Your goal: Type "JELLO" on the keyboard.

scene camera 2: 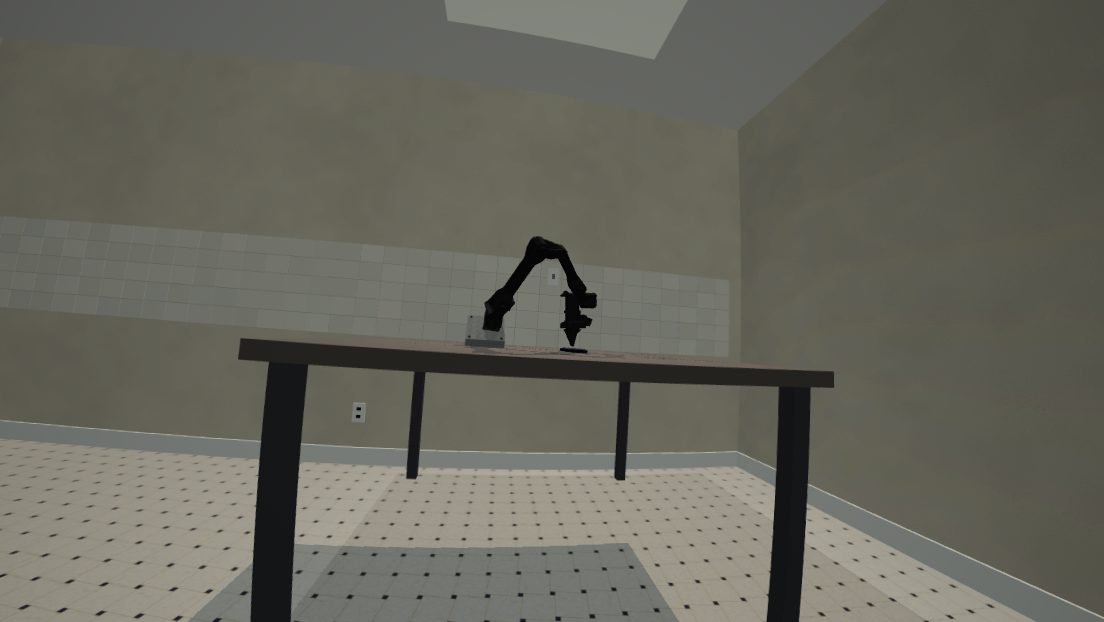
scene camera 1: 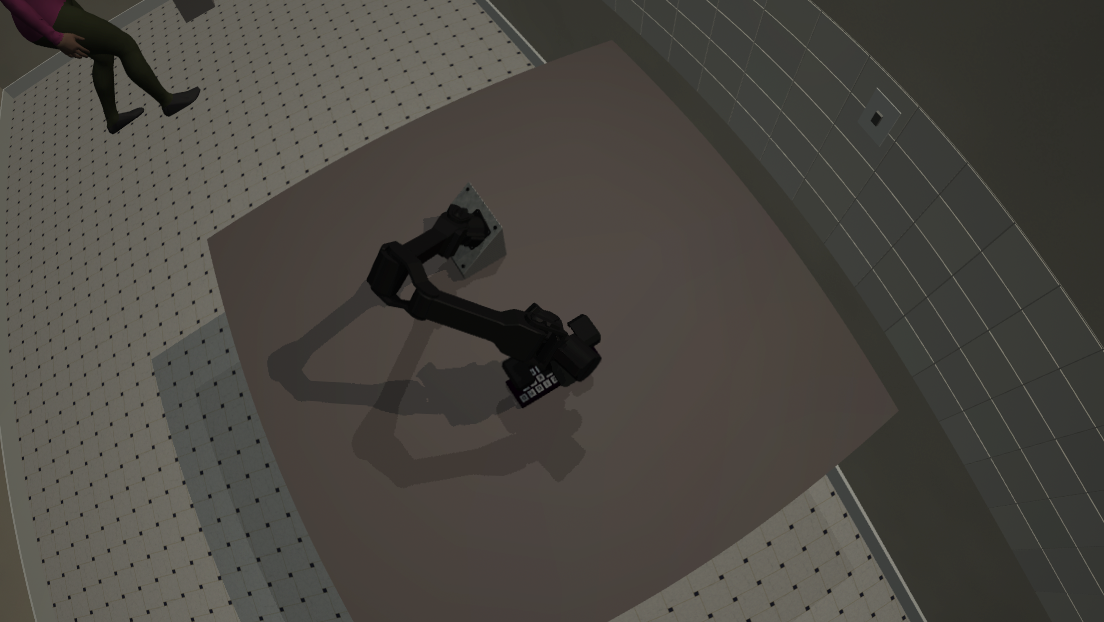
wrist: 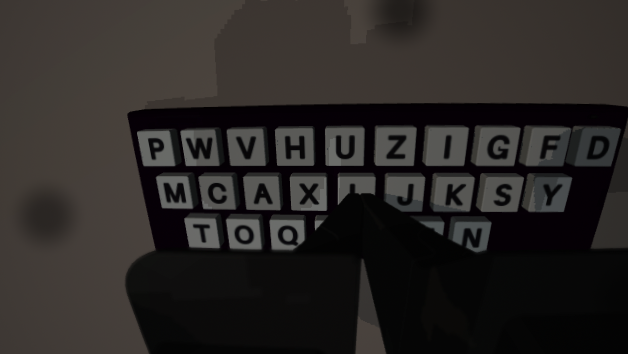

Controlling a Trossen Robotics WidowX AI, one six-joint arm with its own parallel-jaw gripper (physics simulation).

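Frame: origin at the arm's base, x right, y ahead, z up, level; metres.
Where they show: gripper, between the fingertips: (scene camera 2: 572,346) (wrist: 358,205); arm's base, origin of its link: (scene camera 2: 492,325) (scene camera 1: 475,229).
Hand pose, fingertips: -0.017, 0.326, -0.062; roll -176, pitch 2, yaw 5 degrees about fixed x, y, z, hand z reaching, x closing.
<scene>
Each offset is from my fingertips to the top centre of the thing, as dx, dy, dz.
The black keyboard @(+0.004, +0.002, -0.006) (scene camera 1: 538,387) (scene camera 2: 574,350) (wrist: 320,117) lies on the table and has pale keys in three rows. My gripper (scene camera 2: 571,344) (wrist: 358,205) is shut and empty, pointing down at the keyboard. In the wrist view its tips cover the lower part of the L key @(-0.001, +0.002, -0.006) (wrist: 356,183); whether they touch it I cannot tell. The J key @(+0.017, +0.004, -0.006) (wrist: 404,194) is just right of the tips. The E key @(+0.028, -0.014, -0.006) (wrist: 434,226) is partly hidden behind the right finger. The O key @(-0.044, -0.020, -0.006) (wrist: 244,234) shows in the bottom row at the left.
The brown table (scene camera 1: 656,231) (scene camera 2: 533,367) carries the arm's grey base plate (scene camera 1: 494,235) (scene camera 2: 475,330). In scene camera 1, a person (scene camera 1: 115,54) stands on the tiled floor at the upper left, away from the table. Arm shadows fall across the table.
</scene>
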